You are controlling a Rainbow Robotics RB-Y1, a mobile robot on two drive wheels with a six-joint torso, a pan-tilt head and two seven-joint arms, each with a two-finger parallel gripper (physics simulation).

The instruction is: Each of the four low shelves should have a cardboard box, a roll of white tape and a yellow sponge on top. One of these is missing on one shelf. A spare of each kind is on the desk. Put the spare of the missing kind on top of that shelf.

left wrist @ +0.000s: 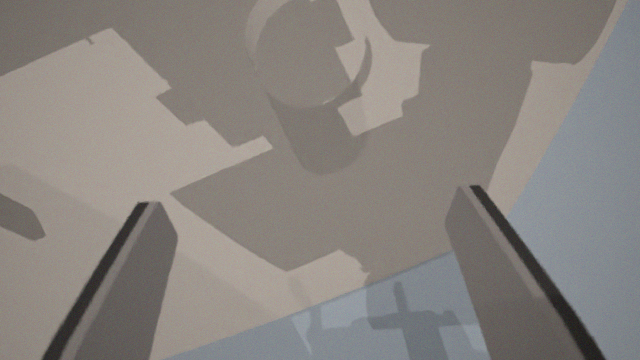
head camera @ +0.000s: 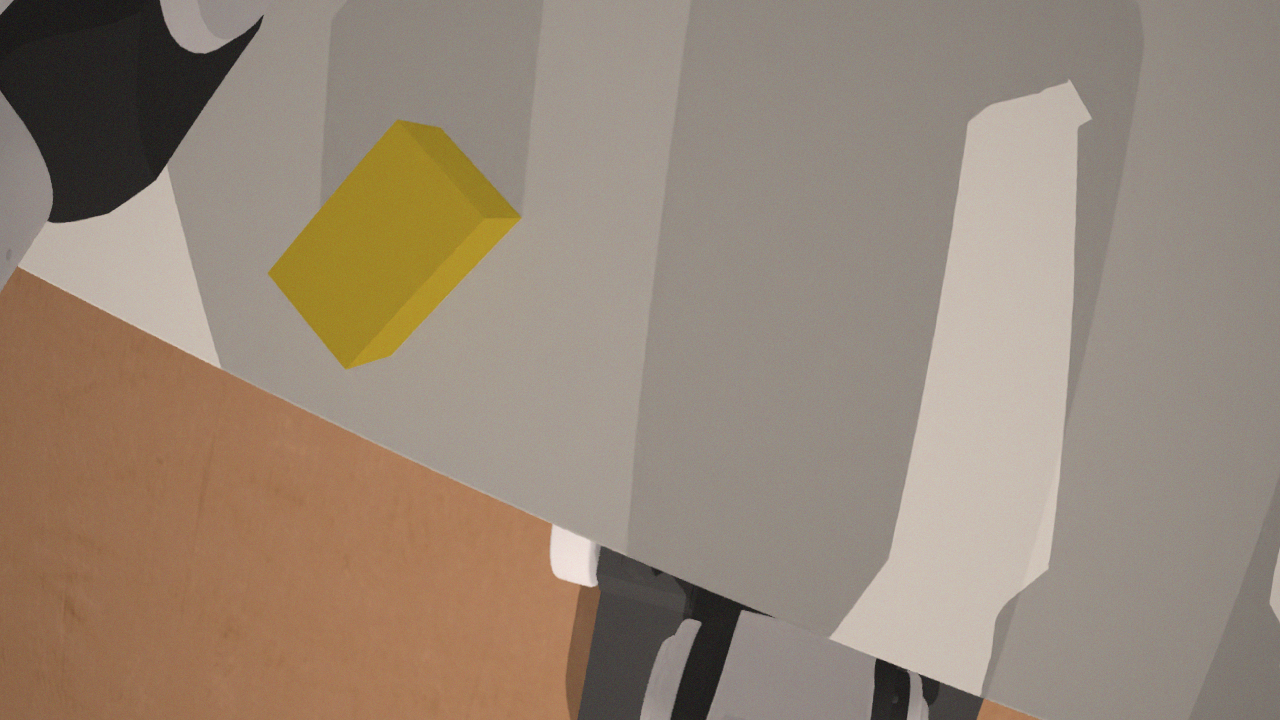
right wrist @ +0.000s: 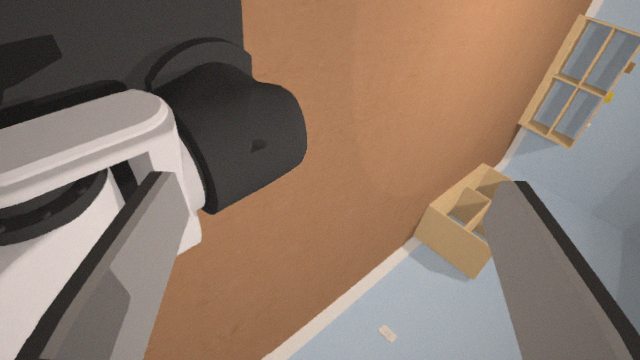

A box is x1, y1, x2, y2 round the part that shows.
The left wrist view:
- my left gripper: [41, 185, 605, 359]
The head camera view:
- yellow sponge: [268, 120, 521, 369]
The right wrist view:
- my right gripper: [14, 171, 639, 359]
